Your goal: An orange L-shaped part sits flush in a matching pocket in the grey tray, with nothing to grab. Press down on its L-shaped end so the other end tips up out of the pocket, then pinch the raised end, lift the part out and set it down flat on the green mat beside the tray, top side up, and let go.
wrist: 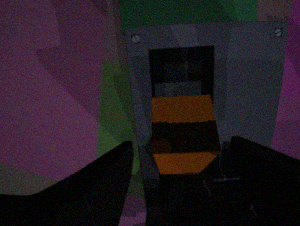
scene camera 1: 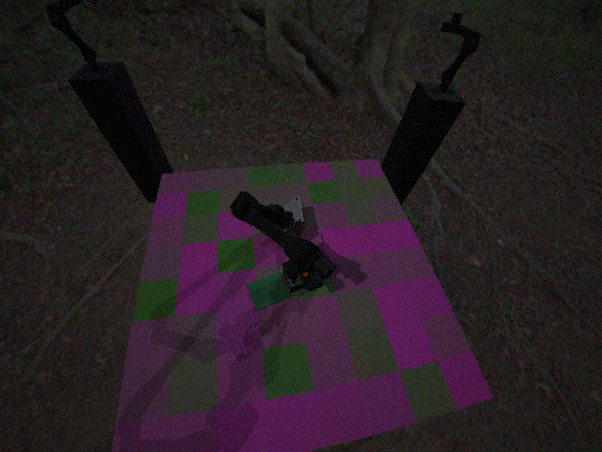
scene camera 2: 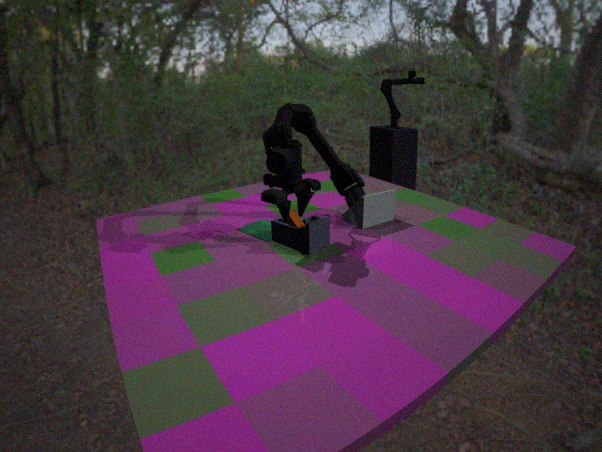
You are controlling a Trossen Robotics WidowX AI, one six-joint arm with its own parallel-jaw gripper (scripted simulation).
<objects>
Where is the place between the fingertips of my gripper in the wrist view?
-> At 181, 146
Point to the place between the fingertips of my gripper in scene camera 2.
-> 293, 219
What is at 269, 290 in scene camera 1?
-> A green mat.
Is my gripper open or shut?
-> Open.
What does my gripper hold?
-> Nothing.
</objects>
